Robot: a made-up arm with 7 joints. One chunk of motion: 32 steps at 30 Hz.
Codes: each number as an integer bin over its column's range. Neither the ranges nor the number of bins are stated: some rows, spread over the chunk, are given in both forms.
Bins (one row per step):
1: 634 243 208 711 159 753
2: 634 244 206 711 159 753
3: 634 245 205 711 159 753
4: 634 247 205 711 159 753
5: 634 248 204 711 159 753
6: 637 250 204 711 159 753
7: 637 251 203 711 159 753
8: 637 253 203 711 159 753
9: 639 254 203 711 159 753
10: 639 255 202 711 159 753
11: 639 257 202 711 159 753
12: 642 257 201 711 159 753
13: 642 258 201 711 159 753
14: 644 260 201 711 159 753
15: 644 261 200 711 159 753
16: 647 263 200 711 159 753
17: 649 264 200 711 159 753
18: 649 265 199 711 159 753
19: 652 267 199 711 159 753
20: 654 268 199 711 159 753
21: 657 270 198 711 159 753
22: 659 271 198 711 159 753
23: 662 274 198 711 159 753
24: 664 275 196 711 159 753
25: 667 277 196 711 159 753
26: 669 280 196 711 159 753
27: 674 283 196 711 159 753
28: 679 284 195 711 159 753
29: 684 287 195 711 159 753
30: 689 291 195 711 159 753
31: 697 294 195 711 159 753
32: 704 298 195 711 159 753
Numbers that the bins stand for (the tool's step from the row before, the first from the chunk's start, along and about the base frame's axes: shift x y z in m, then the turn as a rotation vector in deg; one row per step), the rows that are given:
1: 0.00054 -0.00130 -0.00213 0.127 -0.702 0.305
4: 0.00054 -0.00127 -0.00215 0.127 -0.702 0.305
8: 0.00055 -0.00123 -0.00217 0.127 -0.702 0.305
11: 0.00056 -0.00120 -0.00218 0.127 -0.702 0.305
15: 0.00058 -0.00117 -0.00220 0.127 -0.702 0.305
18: 0.00060 -0.00114 -0.00221 0.127 -0.702 0.305
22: 0.00064 -0.00110 -0.00222 0.127 -0.702 0.305
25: 0.00067 -0.00106 -0.00223 0.127 -0.702 0.305
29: 0.00074 -0.00099 -0.00224 0.127 -0.702 0.305
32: 0.00082 -0.00091 -0.00224 0.127 -0.702 0.305
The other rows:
2: 0.00054 -0.00129 -0.00214 0.127 -0.702 0.305
3: 0.00054 -0.00128 -0.00215 0.127 -0.702 0.305
5: 0.00054 -0.00126 -0.00216 0.127 -0.702 0.305
6: 0.00055 -0.00125 -0.00216 0.127 -0.702 0.305
7: 0.00055 -0.00124 -0.00217 0.127 -0.702 0.305
9: 0.00056 -0.00122 -0.00217 0.127 -0.702 0.305
10: 0.00056 -0.00121 -0.00218 0.127 -0.702 0.305
12: 0.00057 -0.00120 -0.00219 0.127 -0.702 0.305
13: 0.00057 -0.00119 -0.00219 0.127 -0.702 0.305
14: 0.00058 -0.00118 -0.00219 0.127 -0.702 0.305
16: 0.00059 -0.00116 -0.00220 0.127 -0.702 0.305
17: 0.00060 -0.00115 -0.00220 0.127 -0.702 0.305
19: 0.00061 -0.00113 -0.00221 0.127 -0.702 0.305
20: 0.00062 -0.00112 -0.00221 0.127 -0.702 0.305
21: 0.00063 -0.00111 -0.00222 0.127 -0.702 0.305
23: 0.00065 -0.00108 -0.00222 0.127 -0.702 0.305
24: 0.00066 -0.00107 -0.00223 0.127 -0.702 0.305
26: 0.00068 -0.00104 -0.00223 0.127 -0.702 0.305
27: 0.00070 -0.00102 -0.00223 0.127 -0.702 0.305
28: 0.00072 -0.00101 -0.00224 0.127 -0.702 0.305
30: 0.00076 -0.00096 -0.00224 0.127 -0.702 0.305
31: 0.00079 -0.00094 -0.00224 0.127 -0.702 0.305

